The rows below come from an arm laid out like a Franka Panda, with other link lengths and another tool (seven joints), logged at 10 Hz.
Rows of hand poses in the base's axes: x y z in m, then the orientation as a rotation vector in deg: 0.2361 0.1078 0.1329 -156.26 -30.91 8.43; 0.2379 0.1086 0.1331 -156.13 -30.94 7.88; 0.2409 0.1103 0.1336 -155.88 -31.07 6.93; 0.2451 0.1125 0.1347 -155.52 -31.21 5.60; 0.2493 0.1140 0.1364 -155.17 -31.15 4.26; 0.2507 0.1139 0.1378 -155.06 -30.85 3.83; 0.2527 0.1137 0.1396 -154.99 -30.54 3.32; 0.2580 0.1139 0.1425 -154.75 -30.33 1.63; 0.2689 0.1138 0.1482 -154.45 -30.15 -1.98; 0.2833 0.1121 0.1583 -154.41 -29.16 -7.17; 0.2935 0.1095 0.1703 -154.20 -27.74 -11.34
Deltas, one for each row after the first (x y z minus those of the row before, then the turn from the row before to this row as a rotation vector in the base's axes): 0.0018 0.0008 0.0002 0.22 -0.35 -0.04; 0.0030 0.0017 0.0005 0.39 -0.61 -0.01; 0.0042 0.0022 0.0011 0.55 -0.85 -0.04; 0.0042 0.0015 0.0017 0.57 -0.83 -0.18; 0.0014 -0.0001 0.0014 0.22 -0.22 -0.25; 0.0020 -0.0002 0.0018 0.19 -0.28 -0.27; 0.0053 0.0002 0.0029 0.51 -1.08 -0.35; 0.0109 -0.0001 0.0057 0.80 -2.40 -0.58; 0.0144 -0.0017 0.0101 0.77 -3.42 -1.40; 0.0102 -0.0026 0.0120 0.80 -2.64 -1.53
